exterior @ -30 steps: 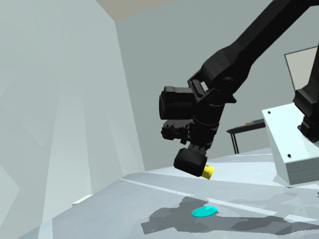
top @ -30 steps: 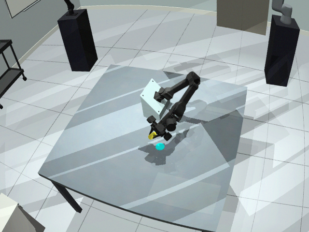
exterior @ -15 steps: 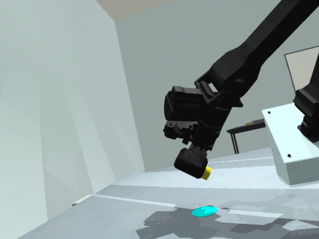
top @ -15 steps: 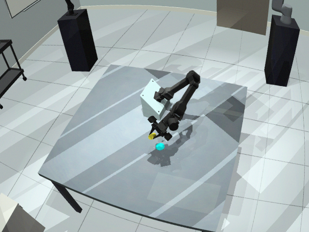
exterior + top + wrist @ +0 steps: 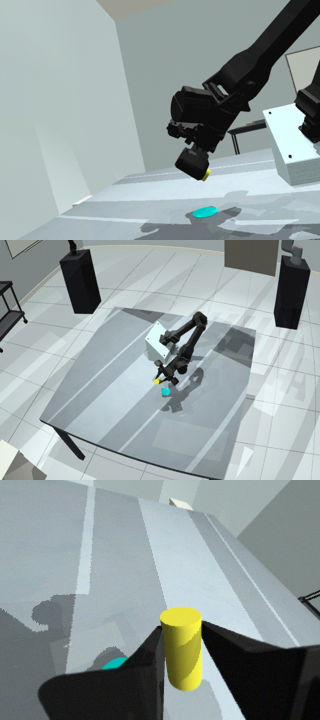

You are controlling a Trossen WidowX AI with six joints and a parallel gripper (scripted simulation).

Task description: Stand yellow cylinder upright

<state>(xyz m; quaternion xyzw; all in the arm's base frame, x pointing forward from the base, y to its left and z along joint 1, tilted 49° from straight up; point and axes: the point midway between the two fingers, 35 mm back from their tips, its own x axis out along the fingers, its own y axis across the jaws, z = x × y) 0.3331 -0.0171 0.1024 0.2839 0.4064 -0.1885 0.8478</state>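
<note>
My gripper tip is now 1 cm past the cyan circle, 4 cm to the right of it and 11 cm above it. The rest, counted from my gripper tip: yellow tall cylinder: 1 cm behind, 1 cm below.
</note>
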